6 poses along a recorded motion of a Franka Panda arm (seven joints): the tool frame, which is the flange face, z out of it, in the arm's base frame.
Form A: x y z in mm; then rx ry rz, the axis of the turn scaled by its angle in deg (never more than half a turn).
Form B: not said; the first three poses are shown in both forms.
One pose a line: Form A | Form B
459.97 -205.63 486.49 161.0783 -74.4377 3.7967 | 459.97 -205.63 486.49 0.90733 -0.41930 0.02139 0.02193
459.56 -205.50 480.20 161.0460 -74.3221 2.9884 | 459.56 -205.50 480.20 0.90761 -0.41886 0.01684 0.02274
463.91 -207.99 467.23 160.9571 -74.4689 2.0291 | 463.91 -207.99 467.23 0.90727 -0.41976 0.01144 0.02303
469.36 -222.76 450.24 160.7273 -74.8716 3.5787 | 469.36 -222.76 450.24 0.90605 -0.42206 0.02017 0.02315
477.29 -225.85 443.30 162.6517 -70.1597 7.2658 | 477.29 -225.85 443.30 0.91719 -0.39563 0.04097 0.02367
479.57 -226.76 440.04 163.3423 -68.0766 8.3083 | 479.57 -226.76 440.04 0.92174 -0.38416 0.04688 0.02482
